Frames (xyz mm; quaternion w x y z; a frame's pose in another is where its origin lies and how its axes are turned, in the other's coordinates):
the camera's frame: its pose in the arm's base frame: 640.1 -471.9 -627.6 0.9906 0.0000 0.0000 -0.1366
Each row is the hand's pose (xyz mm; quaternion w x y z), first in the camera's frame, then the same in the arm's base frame.
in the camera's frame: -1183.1 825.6 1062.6 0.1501 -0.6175 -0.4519 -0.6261
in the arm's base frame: -275.4 643.1 435.0 0.0632 -0.6734 -0.3633 -0.6407
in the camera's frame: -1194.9 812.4 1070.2 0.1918 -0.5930 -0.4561 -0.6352
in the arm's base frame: -290.3 633.6 442.6 0.1032 -0.6498 -0.3708 -0.6555
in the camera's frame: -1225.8 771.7 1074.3 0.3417 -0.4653 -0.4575 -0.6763
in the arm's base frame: -331.1 602.8 446.7 0.2461 -0.5234 -0.3897 -0.7167
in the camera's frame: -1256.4 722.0 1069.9 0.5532 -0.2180 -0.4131 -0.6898
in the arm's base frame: -374.0 563.2 442.3 0.4538 -0.2724 -0.3794 -0.7589
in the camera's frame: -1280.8 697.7 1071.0 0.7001 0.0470 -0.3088 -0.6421
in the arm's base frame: -404.1 546.4 443.4 0.6058 0.0044 -0.3123 -0.7317
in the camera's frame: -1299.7 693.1 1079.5 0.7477 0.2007 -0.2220 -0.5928
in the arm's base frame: -423.5 547.1 451.9 0.6597 0.1685 -0.2473 -0.6894
